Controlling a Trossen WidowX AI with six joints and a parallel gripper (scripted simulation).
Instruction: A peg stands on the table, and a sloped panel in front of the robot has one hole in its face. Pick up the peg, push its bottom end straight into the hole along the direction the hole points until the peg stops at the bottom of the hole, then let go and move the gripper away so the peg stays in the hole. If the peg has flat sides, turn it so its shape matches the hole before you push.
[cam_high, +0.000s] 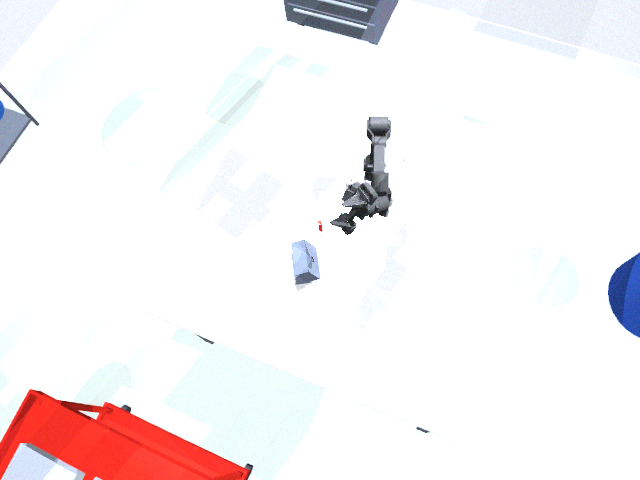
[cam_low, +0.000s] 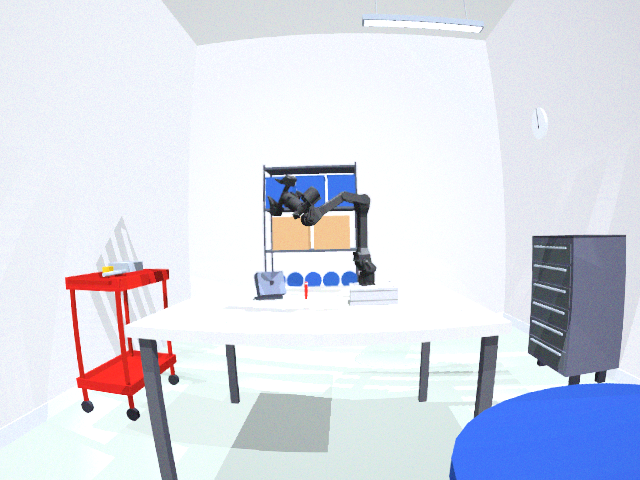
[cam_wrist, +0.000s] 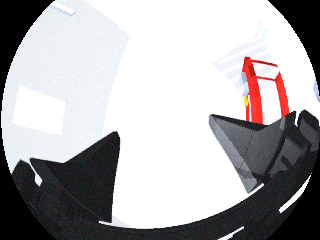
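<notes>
Now: the red peg 15 cm behind my gripper tip, 11 cm to the right of it and 45 cm below it. From my gripper tip the other things lie so: sloped grey panel 1 cm ahead, 13 cm to the right, 44 cm below.
</notes>
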